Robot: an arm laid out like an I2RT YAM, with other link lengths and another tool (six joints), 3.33 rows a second.
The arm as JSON. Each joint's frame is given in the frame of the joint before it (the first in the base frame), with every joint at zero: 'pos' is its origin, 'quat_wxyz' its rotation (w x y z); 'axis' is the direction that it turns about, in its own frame. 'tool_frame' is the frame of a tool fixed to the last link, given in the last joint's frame.
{
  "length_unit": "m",
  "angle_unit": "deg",
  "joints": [
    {
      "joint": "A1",
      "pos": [
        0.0,
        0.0,
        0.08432
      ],
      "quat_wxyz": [
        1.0,
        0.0,
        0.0,
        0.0
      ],
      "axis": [
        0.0,
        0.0,
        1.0
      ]
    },
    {
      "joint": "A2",
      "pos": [
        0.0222,
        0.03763,
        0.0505
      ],
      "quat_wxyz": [
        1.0,
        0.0,
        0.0,
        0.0
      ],
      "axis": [
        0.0,
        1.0,
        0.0
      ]
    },
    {
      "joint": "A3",
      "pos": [
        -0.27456,
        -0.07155,
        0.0
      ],
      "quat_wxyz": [
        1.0,
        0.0,
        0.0,
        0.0
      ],
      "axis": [
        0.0,
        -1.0,
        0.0
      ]
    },
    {
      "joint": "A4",
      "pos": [
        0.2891,
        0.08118,
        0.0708
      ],
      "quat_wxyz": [
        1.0,
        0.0,
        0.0,
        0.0
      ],
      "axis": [
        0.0,
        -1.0,
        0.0
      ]
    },
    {
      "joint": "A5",
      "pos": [
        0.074,
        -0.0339,
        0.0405
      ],
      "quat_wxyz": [
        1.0,
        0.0,
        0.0,
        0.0
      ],
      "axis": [
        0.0,
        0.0,
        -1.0
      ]
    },
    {
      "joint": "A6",
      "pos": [
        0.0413,
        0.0,
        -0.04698
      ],
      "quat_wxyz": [
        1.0,
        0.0,
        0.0,
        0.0
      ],
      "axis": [
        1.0,
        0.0,
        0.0
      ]
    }
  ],
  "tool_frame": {
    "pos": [
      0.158,
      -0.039,
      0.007
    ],
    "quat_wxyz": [
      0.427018,
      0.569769,
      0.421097,
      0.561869
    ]
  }
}
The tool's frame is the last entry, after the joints.
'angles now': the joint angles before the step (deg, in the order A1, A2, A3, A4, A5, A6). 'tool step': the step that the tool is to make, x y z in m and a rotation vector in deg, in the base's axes. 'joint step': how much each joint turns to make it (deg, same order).
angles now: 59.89 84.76 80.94 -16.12 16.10 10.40
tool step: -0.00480 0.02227 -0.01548 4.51 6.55 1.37
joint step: 0.30 2.92 1.97 -0.20 -3.78 7.27
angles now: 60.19 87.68 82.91 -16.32 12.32 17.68
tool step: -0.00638 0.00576 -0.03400 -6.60 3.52 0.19
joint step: 1.22 3.54 2.72 -6.73 0.99 0.31
